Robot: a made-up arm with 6 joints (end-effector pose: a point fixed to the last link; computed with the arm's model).
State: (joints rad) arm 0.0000 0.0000 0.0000 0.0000 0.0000 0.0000
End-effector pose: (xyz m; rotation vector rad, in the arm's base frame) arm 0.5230 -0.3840 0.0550 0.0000 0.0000 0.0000
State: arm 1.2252 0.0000 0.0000 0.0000 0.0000 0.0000
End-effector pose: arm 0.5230 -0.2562 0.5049 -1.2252 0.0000 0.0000
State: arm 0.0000 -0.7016 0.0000 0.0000 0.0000 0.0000
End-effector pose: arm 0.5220 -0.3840 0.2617 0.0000 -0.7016 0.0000
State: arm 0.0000 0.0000 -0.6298 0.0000 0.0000 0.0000
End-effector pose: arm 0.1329 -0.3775 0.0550 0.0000 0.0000 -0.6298
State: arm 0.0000 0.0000 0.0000 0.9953 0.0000 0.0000
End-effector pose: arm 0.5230 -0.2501 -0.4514 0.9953 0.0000 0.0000
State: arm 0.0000 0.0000 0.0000 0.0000 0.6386 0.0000
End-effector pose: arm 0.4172 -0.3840 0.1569 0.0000 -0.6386 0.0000
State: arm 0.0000 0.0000 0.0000 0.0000 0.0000 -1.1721
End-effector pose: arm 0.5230 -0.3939 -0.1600 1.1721 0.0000 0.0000
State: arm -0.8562 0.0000 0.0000 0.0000 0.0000 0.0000
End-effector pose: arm 0.5230 -0.1504 -0.1889 0.8562 0.0000 0.0000
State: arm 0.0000 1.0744 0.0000 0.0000 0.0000 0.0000
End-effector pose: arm 0.2851 -0.3840 -0.1404 0.0000 1.0744 0.0000
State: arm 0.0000 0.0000 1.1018 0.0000 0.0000 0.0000
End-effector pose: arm 0.9586 0.1109 0.0550 0.0000 0.0000 1.1018
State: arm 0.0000 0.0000 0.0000 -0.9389 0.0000 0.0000
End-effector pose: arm 0.5230 -0.0609 0.4319 -0.9389 0.0000 0.0000
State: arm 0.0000 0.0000 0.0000 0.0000 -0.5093 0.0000
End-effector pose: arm 0.5499 -0.3840 -0.0598 0.0000 0.5093 0.0000
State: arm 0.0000 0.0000 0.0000 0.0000 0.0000 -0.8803
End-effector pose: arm 0.5230 -0.4157 -0.1078 0.8803 0.0000 0.0000
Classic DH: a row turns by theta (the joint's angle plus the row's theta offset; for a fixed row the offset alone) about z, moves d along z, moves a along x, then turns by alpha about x. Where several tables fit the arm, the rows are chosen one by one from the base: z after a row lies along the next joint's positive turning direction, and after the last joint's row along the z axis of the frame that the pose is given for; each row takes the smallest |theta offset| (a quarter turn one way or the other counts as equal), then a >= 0, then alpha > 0; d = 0 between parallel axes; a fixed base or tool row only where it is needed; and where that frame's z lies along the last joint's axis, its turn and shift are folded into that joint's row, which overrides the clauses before.
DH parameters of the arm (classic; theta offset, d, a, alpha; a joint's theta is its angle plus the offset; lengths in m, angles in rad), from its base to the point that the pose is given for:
base (fixed): -1.5708 0.189 0 1.5708
joint 1: -1.5708 -0.24 0.032 1.5708
joint 2: -1.5708 0.218 0.098 1.5708
joint 3: -1.5708 -0.232 0.069 -1.5708
joint 4: -1.5708 -0.022 0.021 -1.5708
joint 5: 0 0.376 -0.006 -1.5708
joint 6: -1.5708 -0.207 0.157 -1.5708
tool (fixed): 1.5708 0.115 0 0

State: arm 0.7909 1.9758 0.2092 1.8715 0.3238 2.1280
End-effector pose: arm -0.2958 -0.0063 0.0436 -0.7357 2.0622 -0.6254
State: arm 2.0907 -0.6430 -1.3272 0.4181 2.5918 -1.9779
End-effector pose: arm -0.0658 -0.4556 0.2501 1.1176 0.2315 -2.5205
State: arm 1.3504 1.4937 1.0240 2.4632 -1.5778 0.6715
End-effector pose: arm -0.1245 0.2041 -0.3304 2.0152 0.8760 0.2083
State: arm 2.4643 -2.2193 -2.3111 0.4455 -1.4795 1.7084
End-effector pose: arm 0.7200 -0.1131 -0.0928 -1.5577 -0.4328 1.0044
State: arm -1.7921 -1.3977 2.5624 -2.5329 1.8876 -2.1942
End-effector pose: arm 0.4463 0.2864 0.1913 -1.7904 0.1170 0.8074
